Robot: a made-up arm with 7 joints.
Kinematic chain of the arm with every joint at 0, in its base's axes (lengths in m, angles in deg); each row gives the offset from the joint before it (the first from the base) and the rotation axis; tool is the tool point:
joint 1: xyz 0 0.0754 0 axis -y
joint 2: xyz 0 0.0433 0 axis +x
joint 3: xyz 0 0 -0.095 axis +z
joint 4: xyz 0 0 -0.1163 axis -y
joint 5: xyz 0 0 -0.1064 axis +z
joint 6: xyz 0 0 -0.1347 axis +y
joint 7: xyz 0 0 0 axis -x
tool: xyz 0 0 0
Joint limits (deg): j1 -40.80..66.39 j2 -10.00..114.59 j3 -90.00..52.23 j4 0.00..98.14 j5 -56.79..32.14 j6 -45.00..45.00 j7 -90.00..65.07
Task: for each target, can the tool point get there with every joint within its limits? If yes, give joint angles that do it. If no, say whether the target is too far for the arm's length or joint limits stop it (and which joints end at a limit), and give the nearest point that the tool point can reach.
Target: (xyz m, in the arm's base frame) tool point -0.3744 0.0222 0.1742
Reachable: no: joint limits stop it (at a limit: joint 1, joint 2, joint 3, joint 4) | nearest point -0.1662 0.2013 0.2322 | short by 0.281 m
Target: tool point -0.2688 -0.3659 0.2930
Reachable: no: too far | nearest point -0.0869 -0.1471 -0.1007 | short by 0.486 m
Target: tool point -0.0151 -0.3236 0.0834
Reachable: no: joint limits stop it (at a limit: joint 1, joint 2, joint 4) | nearest point 0.1373 -0.1442 -0.0192 | short by 0.257 m
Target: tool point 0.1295 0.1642 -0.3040
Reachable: yes | joints -3.39 48.10 -52.19 85.21 -32.09 -29.75 -21.63
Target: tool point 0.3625 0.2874 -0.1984
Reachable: yes | joints 52.04 17.30 30.89 18.76 -44.62 -36.74 32.48
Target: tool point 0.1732 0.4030 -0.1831
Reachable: yes | joints -16.06 59.05 9.52 65.91 -44.60 19.56 -69.98
